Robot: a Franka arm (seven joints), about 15 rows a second.
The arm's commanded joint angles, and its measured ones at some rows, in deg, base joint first. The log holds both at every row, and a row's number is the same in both.
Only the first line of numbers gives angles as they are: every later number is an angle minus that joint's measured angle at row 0.
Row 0, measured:
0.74 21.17 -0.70 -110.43 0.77 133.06 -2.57
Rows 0 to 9, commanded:
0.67 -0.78 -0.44 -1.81 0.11 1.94 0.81
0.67 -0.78 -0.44 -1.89 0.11 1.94 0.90
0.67 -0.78 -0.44 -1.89 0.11 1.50 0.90
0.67 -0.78 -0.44 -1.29 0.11 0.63 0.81
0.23 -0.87 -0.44 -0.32 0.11 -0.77 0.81
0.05 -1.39 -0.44 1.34 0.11 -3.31 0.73
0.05 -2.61 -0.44 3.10 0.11 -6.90 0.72
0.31 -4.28 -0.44 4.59 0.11 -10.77 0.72
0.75 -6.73 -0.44 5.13 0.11 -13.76 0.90
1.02 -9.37 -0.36 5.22 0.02 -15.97 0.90
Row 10, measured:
0.08 -3.36 -0.28 5.13 0.00 -10.15 0.11
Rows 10 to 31, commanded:
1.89 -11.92 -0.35 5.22 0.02 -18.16 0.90
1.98 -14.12 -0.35 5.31 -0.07 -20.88 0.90
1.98 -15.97 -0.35 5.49 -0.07 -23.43 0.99
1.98 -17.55 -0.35 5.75 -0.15 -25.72 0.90
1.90 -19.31 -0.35 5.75 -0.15 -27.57 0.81
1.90 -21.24 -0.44 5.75 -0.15 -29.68 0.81
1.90 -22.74 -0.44 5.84 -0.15 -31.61 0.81
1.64 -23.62 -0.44 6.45 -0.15 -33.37 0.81
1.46 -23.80 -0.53 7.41 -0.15 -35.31 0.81
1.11 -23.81 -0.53 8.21 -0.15 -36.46 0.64
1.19 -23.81 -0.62 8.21 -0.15 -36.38 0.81
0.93 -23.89 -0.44 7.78 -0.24 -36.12 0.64
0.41 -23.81 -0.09 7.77 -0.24 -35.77 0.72
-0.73 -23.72 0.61 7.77 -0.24 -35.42 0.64
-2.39 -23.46 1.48 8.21 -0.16 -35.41 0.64
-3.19 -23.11 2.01 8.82 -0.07 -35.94 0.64
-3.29 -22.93 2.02 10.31 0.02 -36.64 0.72
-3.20 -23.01 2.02 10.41 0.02 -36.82 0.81
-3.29 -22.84 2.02 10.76 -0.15 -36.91 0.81
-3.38 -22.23 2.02 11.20 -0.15 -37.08 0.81
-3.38 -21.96 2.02 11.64 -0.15 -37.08 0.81
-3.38 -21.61 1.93 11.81 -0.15 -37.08 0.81
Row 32, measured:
-2.18 -23.59 0.80 9.17 -0.03 -35.16 0.20
